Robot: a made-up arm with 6 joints. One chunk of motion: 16 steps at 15 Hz.
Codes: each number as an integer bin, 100 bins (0 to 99) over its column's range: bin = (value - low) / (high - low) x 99, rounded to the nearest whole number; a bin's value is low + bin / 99 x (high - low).
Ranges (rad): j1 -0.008..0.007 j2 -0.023..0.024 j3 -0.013..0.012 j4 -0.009..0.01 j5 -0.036..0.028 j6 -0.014..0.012
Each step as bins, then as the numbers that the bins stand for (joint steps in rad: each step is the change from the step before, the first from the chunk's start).
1 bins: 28 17 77 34 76 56
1 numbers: -0.00376 -0.01493 0.00644 -0.00247 0.01313 0.00071
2 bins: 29 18 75 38 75 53
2 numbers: -0.00361 -0.01445 0.00594 -0.00171 0.01248 -0.00008
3 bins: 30 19 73 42 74 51
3 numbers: -0.00345 -0.01398 0.00543 -0.00094 0.01184 -0.00061
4 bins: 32 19 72 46 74 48
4 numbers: -0.00315 -0.01398 0.00518 -0.00017 0.01184 -0.00139
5 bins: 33 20 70 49 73 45
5 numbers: -0.00300 -0.01351 0.00468 0.00040 0.01119 -0.00218
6 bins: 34 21 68 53 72 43
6 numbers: -0.00285 -0.01303 0.00417 0.00117 0.01055 -0.00271
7 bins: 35 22 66 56 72 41
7 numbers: -0.00270 -0.01256 0.00367 0.00175 0.01055 -0.00323
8 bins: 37 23 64 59 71 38
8 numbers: -0.00239 -0.01208 0.00316 0.00232 0.00990 -0.00402
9 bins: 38 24 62 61 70 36
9 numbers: -0.00224 -0.01161 0.00266 0.00271 0.00925 -0.00455
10 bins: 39 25 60 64 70 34
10 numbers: -0.00209 -0.01113 0.00215 0.00328 0.00925 -0.00507
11 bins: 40 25 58 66 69 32
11 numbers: -0.00194 -0.01113 0.00165 0.00367 0.00861 -0.00560
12 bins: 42 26 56 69 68 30
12 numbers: -0.00164 -0.01066 0.00114 0.00424 0.00796 -0.00612
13 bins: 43 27 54 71 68 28
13 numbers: -0.00148 -0.01018 0.00064 0.00463 0.00796 -0.00665
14 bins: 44 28 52 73 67 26
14 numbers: -0.00133 -0.00971 0.00013 0.00501 0.00731 -0.00717
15 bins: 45 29 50 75 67 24
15 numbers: -0.00118 -0.00923 -0.00037 0.00539 0.00731 -0.00770
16 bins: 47 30 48 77 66 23
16 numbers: -0.00088 -0.00876 -0.00088 0.00578 0.00667 -0.00796
